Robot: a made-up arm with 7 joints. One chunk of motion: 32 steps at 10 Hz.
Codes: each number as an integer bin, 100 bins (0 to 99) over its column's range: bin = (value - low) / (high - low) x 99, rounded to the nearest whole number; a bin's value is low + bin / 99 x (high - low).
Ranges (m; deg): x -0.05..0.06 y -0.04..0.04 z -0.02..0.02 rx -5..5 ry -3..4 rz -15..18
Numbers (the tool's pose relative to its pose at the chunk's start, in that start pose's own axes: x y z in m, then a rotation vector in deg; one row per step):
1: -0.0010 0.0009 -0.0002 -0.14 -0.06 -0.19
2: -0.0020 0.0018 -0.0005 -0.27 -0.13 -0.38
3: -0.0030 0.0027 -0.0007 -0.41 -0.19 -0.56
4: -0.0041 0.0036 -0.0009 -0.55 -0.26 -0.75
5: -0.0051 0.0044 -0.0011 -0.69 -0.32 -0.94
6: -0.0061 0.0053 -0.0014 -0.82 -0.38 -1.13
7: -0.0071 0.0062 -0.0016 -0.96 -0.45 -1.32
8: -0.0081 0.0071 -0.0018 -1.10 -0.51 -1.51
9: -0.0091 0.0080 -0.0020 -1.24 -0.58 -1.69
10: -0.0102 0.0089 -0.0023 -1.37 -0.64 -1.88
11: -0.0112 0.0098 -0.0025 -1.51 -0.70 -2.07
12: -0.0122 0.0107 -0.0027 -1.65 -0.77 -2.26
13: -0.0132 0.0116 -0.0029 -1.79 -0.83 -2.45
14: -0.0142 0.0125 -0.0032 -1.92 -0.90 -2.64
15: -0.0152 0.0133 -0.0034 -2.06 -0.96 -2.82
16: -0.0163 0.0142 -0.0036 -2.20 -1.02 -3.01
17: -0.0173 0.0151 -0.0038 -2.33 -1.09 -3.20
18: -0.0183 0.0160 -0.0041 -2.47 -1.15 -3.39
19: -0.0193 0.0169 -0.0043 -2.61 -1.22 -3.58
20: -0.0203 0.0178 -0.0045 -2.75 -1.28 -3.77
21: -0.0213 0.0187 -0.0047 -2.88 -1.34 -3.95
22: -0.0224 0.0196 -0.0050 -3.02 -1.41 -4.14
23: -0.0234 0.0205 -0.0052 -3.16 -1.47 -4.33
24: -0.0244 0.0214 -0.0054 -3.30 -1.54 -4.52
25: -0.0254 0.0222 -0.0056 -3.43 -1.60 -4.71
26: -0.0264 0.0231 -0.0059 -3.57 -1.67 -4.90
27: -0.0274 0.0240 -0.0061 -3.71 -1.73 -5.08
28: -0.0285 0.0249 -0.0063 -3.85 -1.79 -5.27
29: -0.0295 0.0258 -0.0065 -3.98 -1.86 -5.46
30: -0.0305 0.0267 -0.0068 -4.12 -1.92 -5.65
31: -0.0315 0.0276 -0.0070 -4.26 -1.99 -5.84
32: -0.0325 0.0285 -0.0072 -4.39 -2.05 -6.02
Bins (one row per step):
1: 44 51 49 48 42 44
2: 43 52 48 47 41 44
3: 42 53 48 45 40 43
4: 41 54 47 44 39 43
5: 40 55 47 43 38 42
6: 40 56 46 41 37 42
7: 39 57 46 40 36 41
8: 38 58 45 39 35 40
9: 37 59 45 37 34 40
10: 36 61 44 36 33 39
11: 35 62 43 35 33 39
12: 34 63 43 33 32 38
13: 33 64 42 32 31 38
14: 32 65 42 30 30 37
15: 31 66 41 29 29 37
16: 30 67 41 28 28 36
17: 29 68 40 26 27 35
18: 29 69 39 25 26 35
19: 28 70 39 24 25 34
20: 27 72 38 22 24 34
21: 26 73 38 21 23 33
22: 25 74 37 20 22 33
23: 24 75 37 18 22 32
24: 23 76 36 17 21 31
25: 22 77 36 16 20 31
26: 21 78 35 14 19 30
27: 20 79 34 13 18 30
28: 19 80 34 11 17 29
29: 18 81 33 10 16 29
30: 18 83 33 9 15 28
31: 17 84 32 7 14 27
32: 16 85 32 6 13 27

